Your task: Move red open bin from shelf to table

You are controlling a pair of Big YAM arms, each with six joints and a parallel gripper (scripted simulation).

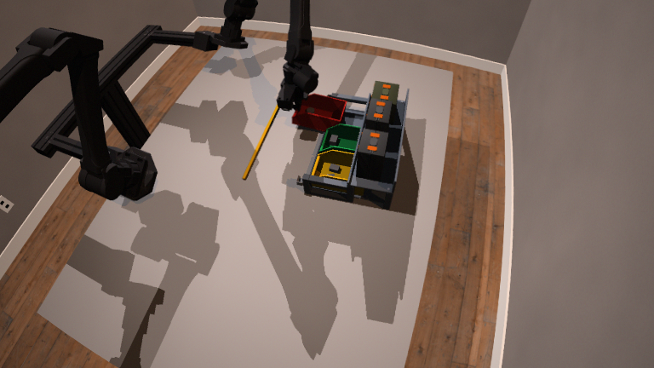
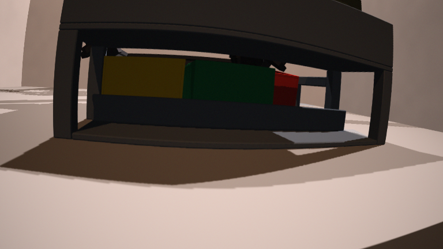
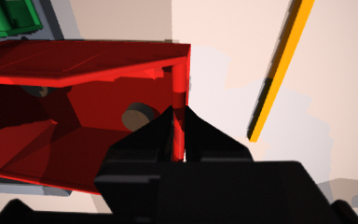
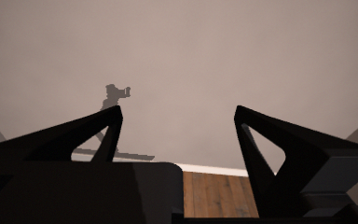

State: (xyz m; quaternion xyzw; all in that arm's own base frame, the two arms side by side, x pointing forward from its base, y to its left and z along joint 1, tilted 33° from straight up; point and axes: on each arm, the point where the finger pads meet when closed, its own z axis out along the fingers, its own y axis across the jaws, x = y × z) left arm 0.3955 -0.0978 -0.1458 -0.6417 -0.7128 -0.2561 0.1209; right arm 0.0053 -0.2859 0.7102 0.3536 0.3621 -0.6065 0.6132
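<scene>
The red open bin lies 80 mm ahead of my left hand. From my left hand the other things lie so: grey shelf: 240 mm ahead, 100 mm to the right, 10 mm above; then green bin: 210 mm ahead, 100 mm to the right, 10 mm below.
</scene>
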